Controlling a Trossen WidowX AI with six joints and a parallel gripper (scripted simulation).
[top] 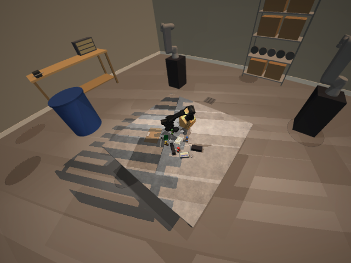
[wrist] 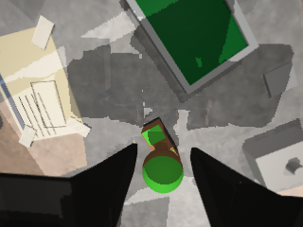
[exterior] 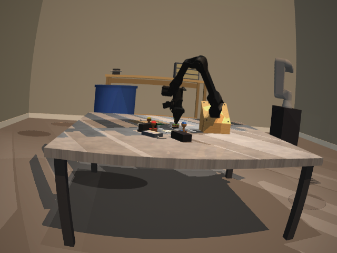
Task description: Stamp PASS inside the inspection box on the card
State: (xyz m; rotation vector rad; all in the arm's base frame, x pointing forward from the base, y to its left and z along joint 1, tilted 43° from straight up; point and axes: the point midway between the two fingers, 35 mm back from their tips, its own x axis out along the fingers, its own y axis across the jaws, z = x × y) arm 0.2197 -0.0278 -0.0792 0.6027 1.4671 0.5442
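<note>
Now: the green-knobbed PASS stamp 1 cm below my gripper tip. The rest, counted from my gripper tip: yellow-knobbed stamp 17 cm ahead, 5 cm to the left, 1 cm below; green ink pad 10 cm ahead, 2 cm to the right, 2 cm below; cream card 13 cm to the left, 4 cm ahead, 3 cm below.
</note>
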